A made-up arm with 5 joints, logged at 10 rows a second.
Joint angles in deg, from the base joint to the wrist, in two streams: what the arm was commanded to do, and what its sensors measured. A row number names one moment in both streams.
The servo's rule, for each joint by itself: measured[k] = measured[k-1] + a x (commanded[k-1-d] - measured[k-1]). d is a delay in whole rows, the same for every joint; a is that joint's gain. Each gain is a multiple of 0.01, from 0.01 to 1. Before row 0 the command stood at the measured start. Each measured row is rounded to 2 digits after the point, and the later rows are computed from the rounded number. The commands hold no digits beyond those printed.
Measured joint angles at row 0:
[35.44, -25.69, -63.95, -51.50, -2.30]
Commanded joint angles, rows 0 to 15:
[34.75, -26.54, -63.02, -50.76, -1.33]
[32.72, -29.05, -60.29, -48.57, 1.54]
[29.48, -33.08, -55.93, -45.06, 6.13]
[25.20, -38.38, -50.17, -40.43, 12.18]
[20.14, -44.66, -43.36, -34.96, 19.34]
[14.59, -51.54, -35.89, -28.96, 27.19]
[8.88, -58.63, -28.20, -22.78, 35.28]
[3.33, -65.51, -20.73, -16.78, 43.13]
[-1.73, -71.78, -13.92, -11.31, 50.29]
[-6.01, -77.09, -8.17, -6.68, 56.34]
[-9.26, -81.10, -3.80, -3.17, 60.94]
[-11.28, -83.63, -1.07, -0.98, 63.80]
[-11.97, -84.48, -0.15, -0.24, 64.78]
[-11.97, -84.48, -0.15, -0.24, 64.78]
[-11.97, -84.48, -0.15, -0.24, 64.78]
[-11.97, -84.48, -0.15, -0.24, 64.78]
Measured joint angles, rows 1 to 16:
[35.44, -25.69, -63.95, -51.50, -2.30]
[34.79, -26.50, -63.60, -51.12, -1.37]
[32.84, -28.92, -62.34, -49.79, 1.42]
[29.68, -32.87, -59.90, -47.33, 5.94]
[25.47, -38.10, -56.20, -43.74, 11.93]
[20.46, -44.33, -51.32, -39.17, 19.04]
[14.94, -51.18, -45.46, -33.86, 26.86]
[9.24, -58.26, -38.90, -28.10, 34.94]
[3.68, -65.15, -32.00, -22.21, 42.80]
[-1.41, -71.45, -25.13, -16.54, 49.99]
[-5.73, -76.81, -18.69, -11.41, 56.09]
[-9.05, -80.89, -13.03, -7.13, 60.75]
[-11.15, -83.49, -8.49, -3.93, 63.68]
[-11.92, -84.43, -5.32, -2.01, 64.74]
[-11.97, -84.48, -3.36, -1.09, 64.78]
[-11.97, -84.48, -2.14, -0.65, 64.78]
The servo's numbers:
d 1
a 0.94 0.95 0.38 0.52 0.96

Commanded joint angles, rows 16 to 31:
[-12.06, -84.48, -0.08, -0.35, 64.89]
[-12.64, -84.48, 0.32, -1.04, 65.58]
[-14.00, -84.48, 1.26, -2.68, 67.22]
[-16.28, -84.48, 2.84, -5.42, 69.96]
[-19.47, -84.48, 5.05, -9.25, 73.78]
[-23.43, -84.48, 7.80, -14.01, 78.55]
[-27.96, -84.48, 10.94, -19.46, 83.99]
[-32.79, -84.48, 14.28, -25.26, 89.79]
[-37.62, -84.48, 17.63, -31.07, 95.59]
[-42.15, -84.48, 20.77, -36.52, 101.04]
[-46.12, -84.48, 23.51, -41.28, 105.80]
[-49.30, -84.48, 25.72, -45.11, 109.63]
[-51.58, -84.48, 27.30, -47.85, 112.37]
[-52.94, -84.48, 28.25, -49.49, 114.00]
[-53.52, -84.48, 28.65, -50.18, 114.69]
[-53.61, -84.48, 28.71, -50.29, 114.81]
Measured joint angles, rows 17 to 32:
[-11.97, -84.48, -1.38, -0.44, 64.78]
[-12.05, -84.48, -0.89, -0.39, 64.89]
[-12.60, -84.48, -0.43, -0.73, 65.55]
[-13.92, -84.48, 0.21, -1.74, 67.15]
[-16.14, -84.48, 1.21, -3.65, 69.85]
[-19.27, -84.48, 2.67, -6.56, 73.62]
[-23.18, -84.48, 4.62, -10.43, 78.35]
[-27.67, -84.48, 7.02, -15.13, 83.76]
[-32.48, -84.48, 9.78, -20.40, 89.55]
[-37.31, -84.48, 12.76, -25.95, 95.35]
[-41.86, -84.48, 15.80, -31.45, 100.81]
[-45.86, -84.48, 18.73, -36.56, 105.60]
[-49.09, -84.48, 21.39, -41.01, 109.47]
[-51.43, -84.48, 23.64, -44.57, 112.25]
[-52.85, -84.48, 25.39, -47.13, 113.93]
[-53.48, -84.48, 26.63, -48.72, 114.66]

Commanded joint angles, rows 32 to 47:
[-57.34, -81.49, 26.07, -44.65, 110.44]
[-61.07, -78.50, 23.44, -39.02, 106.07]
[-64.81, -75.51, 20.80, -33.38, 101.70]
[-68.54, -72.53, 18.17, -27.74, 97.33]
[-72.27, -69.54, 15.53, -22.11, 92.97]
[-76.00, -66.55, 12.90, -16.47, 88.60]
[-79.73, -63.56, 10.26, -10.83, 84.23]
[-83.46, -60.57, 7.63, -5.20, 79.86]
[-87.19, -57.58, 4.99, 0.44, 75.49]
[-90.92, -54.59, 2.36, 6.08, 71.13]
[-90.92, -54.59, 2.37, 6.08, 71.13]
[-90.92, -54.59, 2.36, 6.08, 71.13]
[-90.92, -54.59, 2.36, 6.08, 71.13]
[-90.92, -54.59, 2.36, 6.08, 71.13]
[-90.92, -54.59, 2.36, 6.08, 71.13]
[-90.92, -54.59, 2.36, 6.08, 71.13]
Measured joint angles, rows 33 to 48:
[-53.60, -84.48, 27.42, -49.54, 114.80]
[-57.12, -81.64, 26.91, -47.00, 110.61]
[-60.83, -78.66, 25.59, -42.85, 106.25]
[-64.57, -75.67, 23.77, -37.93, 101.88]
[-68.30, -72.69, 21.64, -32.63, 97.51]
[-72.03, -69.70, 19.32, -27.16, 93.15]
[-75.76, -66.71, 16.88, -21.60, 88.78]
[-79.49, -63.72, 14.36, -16.00, 84.41]
[-83.22, -60.73, 11.80, -10.38, 80.04]
[-86.95, -57.74, 9.21, -4.75, 75.67]
[-90.68, -54.75, 6.61, 0.88, 71.31]
[-90.91, -54.60, 5.00, 3.58, 71.14]
[-90.92, -54.59, 4.00, 4.88, 71.13]
[-90.92, -54.59, 3.38, 5.50, 71.13]
[-90.92, -54.59, 2.99, 5.80, 71.13]
[-90.92, -54.59, 2.75, 5.95, 71.13]

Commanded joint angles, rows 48 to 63:
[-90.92, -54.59, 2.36, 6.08, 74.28]
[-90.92, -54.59, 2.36, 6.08, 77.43]
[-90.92, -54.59, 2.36, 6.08, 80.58]
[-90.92, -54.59, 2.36, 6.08, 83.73]
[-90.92, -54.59, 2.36, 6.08, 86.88]
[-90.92, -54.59, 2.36, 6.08, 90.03]
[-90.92, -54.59, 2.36, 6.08, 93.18]
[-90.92, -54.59, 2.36, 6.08, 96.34]
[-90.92, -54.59, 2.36, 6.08, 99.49]
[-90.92, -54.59, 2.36, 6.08, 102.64]
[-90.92, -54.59, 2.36, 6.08, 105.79]
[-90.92, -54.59, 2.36, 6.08, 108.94]
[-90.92, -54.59, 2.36, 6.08, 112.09]
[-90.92, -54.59, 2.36, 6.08, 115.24]
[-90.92, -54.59, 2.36, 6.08, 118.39]
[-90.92, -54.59, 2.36, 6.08, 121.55]
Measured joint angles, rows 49 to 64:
[-90.92, -54.59, 2.60, 6.02, 71.13]
[-90.92, -54.59, 2.51, 6.05, 74.15]
[-90.92, -54.59, 2.45, 6.07, 77.30]
[-90.92, -54.59, 2.42, 6.08, 80.45]
[-90.92, -54.59, 2.40, 6.08, 83.60]
[-90.92, -54.59, 2.38, 6.08, 86.75]
[-90.92, -54.59, 2.37, 6.08, 89.90]
[-90.92, -54.59, 2.37, 6.08, 93.05]
[-90.92, -54.59, 2.37, 6.08, 96.21]
[-90.92, -54.59, 2.37, 6.08, 99.36]
[-90.92, -54.59, 2.37, 6.08, 102.51]
[-90.92, -54.59, 2.37, 6.08, 105.66]
[-90.92, -54.59, 2.37, 6.08, 108.81]
[-90.92, -54.59, 2.37, 6.08, 111.96]
[-90.92, -54.59, 2.37, 6.08, 115.11]
[-90.92, -54.59, 2.37, 6.08, 118.26]

